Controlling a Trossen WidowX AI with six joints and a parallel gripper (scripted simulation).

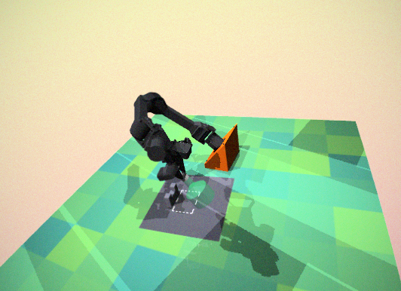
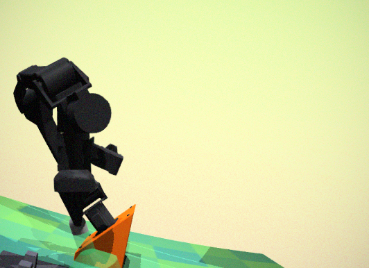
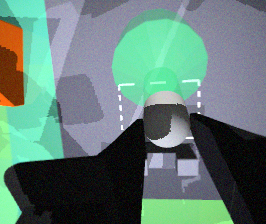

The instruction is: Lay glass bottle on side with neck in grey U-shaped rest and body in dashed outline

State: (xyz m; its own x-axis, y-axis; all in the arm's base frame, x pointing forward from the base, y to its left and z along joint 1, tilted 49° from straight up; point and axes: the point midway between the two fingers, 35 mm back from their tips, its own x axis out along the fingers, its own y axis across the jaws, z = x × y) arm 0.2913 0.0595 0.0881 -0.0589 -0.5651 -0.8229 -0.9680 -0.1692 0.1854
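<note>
Now: the glass bottle 1 cm behind my gripper tip, 2 cm to the left of it and 4 cm below it. Also, from my gripper tip: grey mat (14 cm below).
</note>
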